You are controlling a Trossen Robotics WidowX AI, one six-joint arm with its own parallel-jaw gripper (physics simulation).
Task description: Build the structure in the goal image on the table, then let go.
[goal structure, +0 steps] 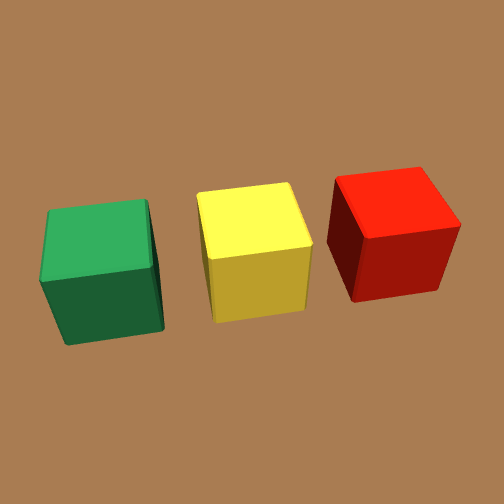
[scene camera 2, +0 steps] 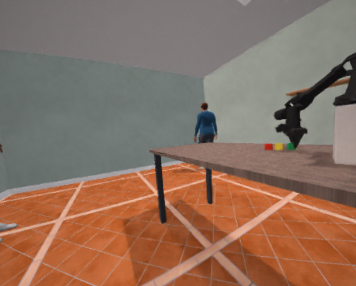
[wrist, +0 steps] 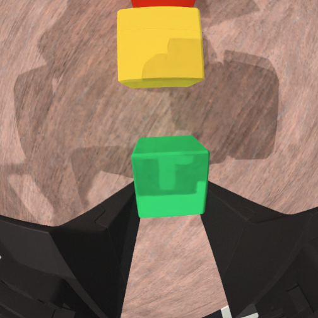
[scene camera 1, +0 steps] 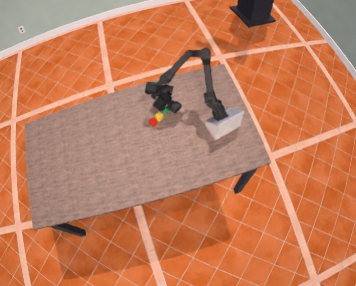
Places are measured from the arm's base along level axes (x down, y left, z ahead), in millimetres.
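Pixels of known places: gripper, fingertip midpoint: [scene camera 2: 294, 147] [scene camera 1: 167, 108]; arm's base, origin of the base link: [scene camera 1: 221, 117].
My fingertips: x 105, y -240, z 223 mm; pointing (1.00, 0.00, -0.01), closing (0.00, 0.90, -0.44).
For each thing: its top centre in the pictures, then the offset to it from my fingertips. Level surfaces: height alone.
- green cube, middle of its top: [scene camera 1: 165, 107] [scene camera 2: 291, 143] dz +10, dx -22, dy +5 mm
- yellow cube, middle of its top: [scene camera 1: 158, 115] [scene camera 2: 278, 143] dz +64, dx -22, dy +35 mm
- red cube, middle of its top: [scene camera 1: 153, 120] [scene camera 2: 268, 143] dz +108, dx -22, dy +54 mm
- brown wooden table, its level: dx +11 mm
A green cube [scene camera 1: 166, 111] [scene camera 2: 290, 146] [wrist: 170, 175] is between the fingertips at table level. My gripper [scene camera 1: 167, 108] [scene camera 2: 295, 145] [wrist: 168, 186] points down and is shut on this cube, one finger against each side. A yellow cube [scene camera 1: 159, 116] [scene camera 2: 279, 147] [wrist: 160, 47] rests on the table, apart from the green cube with a gap between them. A red cube [scene camera 1: 153, 122] [scene camera 2: 268, 147] [wrist: 163, 3] sits beside the yellow cube on the side away from the gripper; in the wrist view its far part is cut off.
The cubes are on a brown wooden table [scene camera 1: 100, 160] [scene camera 2: 200, 153]. The arm stands on a pale block [scene camera 1: 226, 125] [scene camera 2: 345, 135] near one table end. A person [scene camera 2: 205, 124] in blue stands beyond the table. A dark stand [scene camera 1: 255, 12] is on the floor behind it.
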